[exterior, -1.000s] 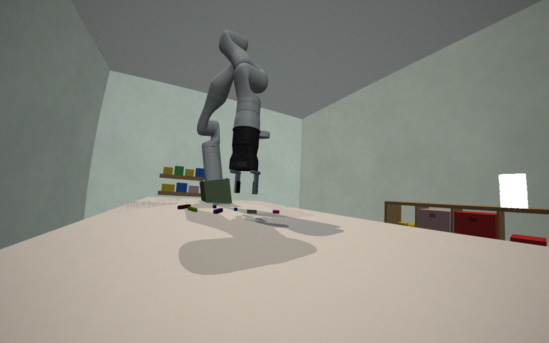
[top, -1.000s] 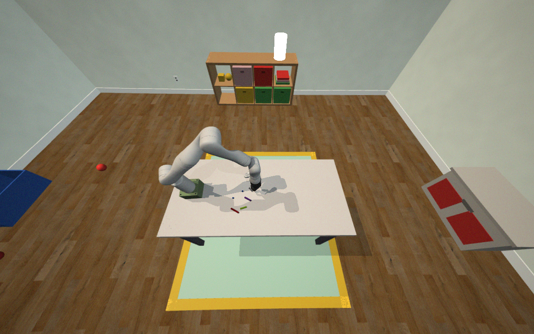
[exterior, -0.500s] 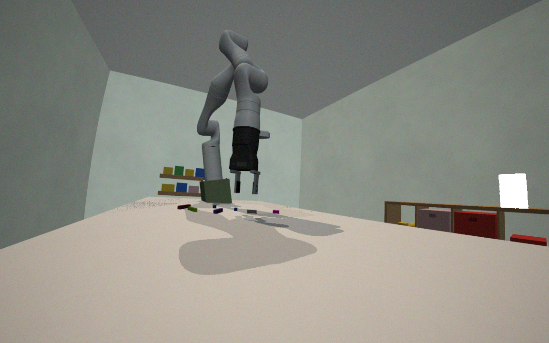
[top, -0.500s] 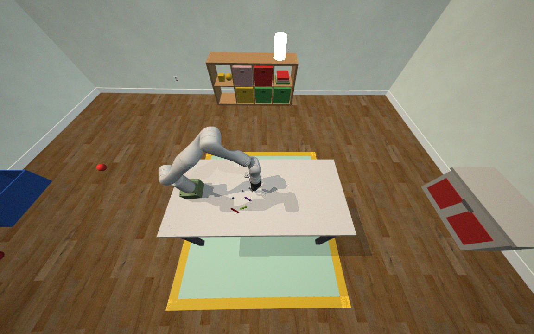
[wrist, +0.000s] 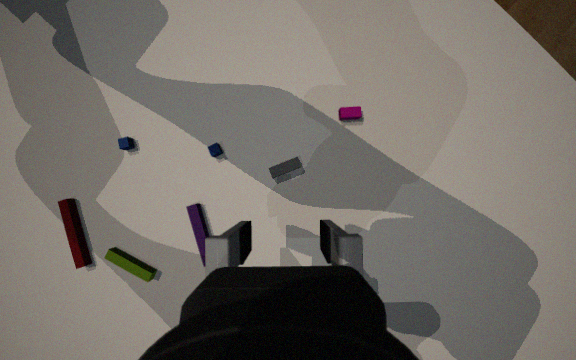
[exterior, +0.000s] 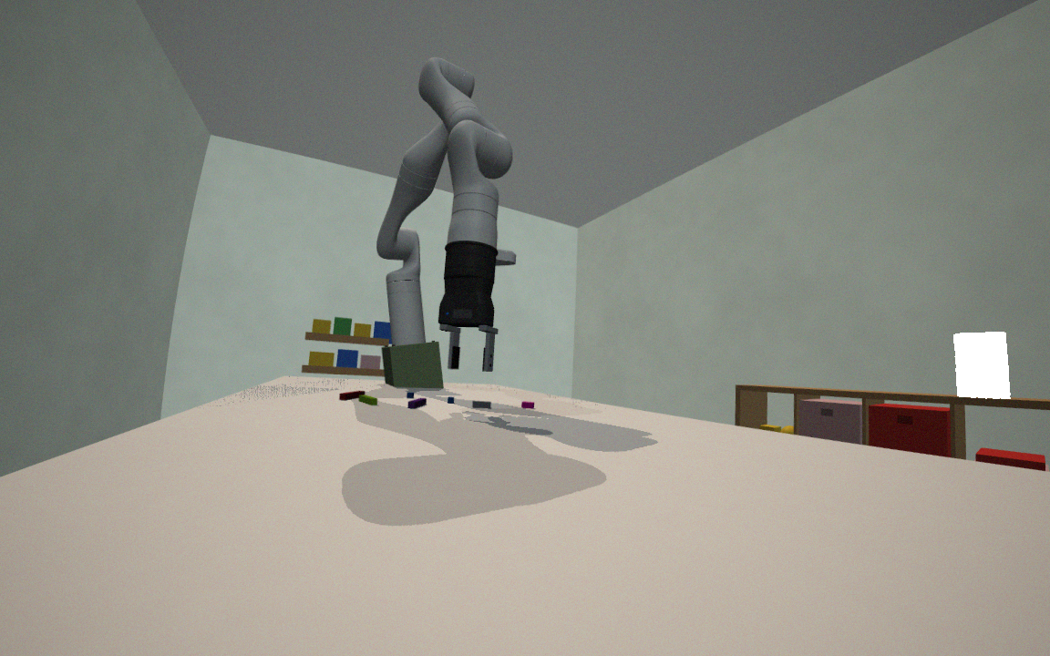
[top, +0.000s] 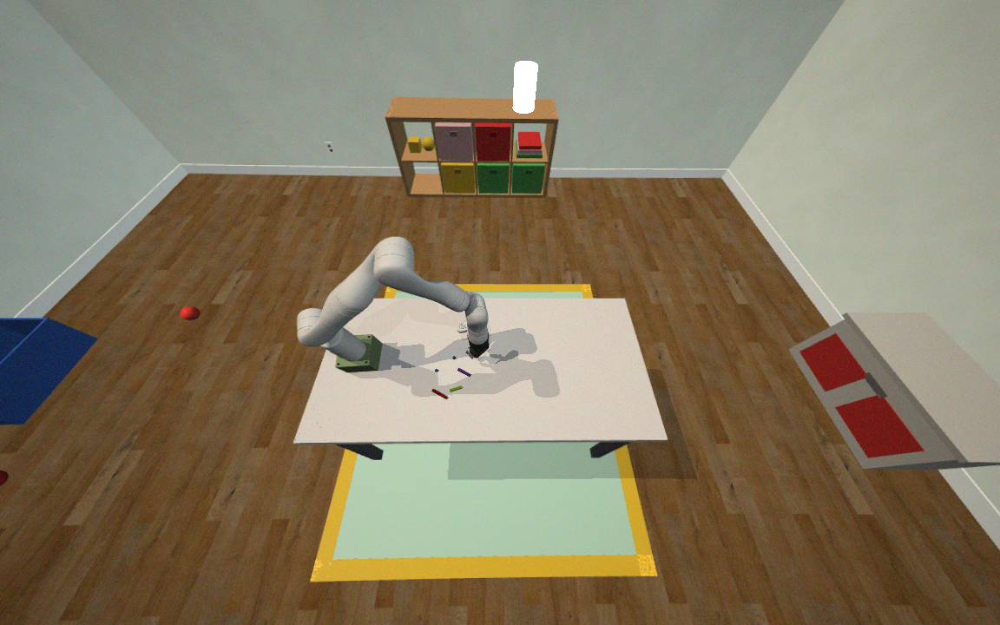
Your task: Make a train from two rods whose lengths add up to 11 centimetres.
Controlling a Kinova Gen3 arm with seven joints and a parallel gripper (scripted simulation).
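My gripper is now 14 cm to the left of the lime rod, 8 cm past it and 7 cm above it. Round my hand: small blue rod 10 cm behind, 7 cm below; then purple rod 7 cm below, 6 cm to the right, 5 cm behind; then grey rod 7 cm below, 4 cm to the left, 4 cm behind.
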